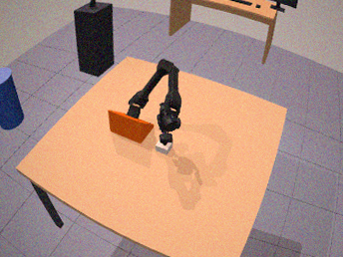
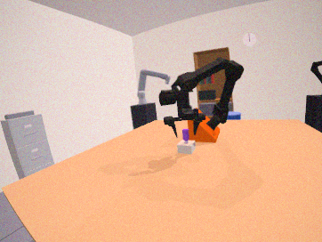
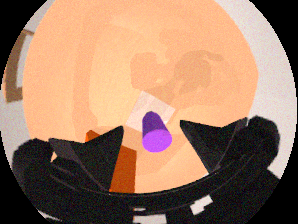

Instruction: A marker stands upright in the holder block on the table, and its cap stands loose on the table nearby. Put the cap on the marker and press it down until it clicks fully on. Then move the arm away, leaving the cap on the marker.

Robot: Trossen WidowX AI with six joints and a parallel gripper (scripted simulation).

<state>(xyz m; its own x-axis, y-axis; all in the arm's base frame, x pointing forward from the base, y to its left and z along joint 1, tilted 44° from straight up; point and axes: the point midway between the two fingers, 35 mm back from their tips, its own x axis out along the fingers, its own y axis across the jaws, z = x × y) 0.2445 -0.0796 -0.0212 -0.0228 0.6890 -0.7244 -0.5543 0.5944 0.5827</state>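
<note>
My gripper tip is now 10 mm below the purple cap. Also, from my gripper tip: holder block 50 mm below.
</note>
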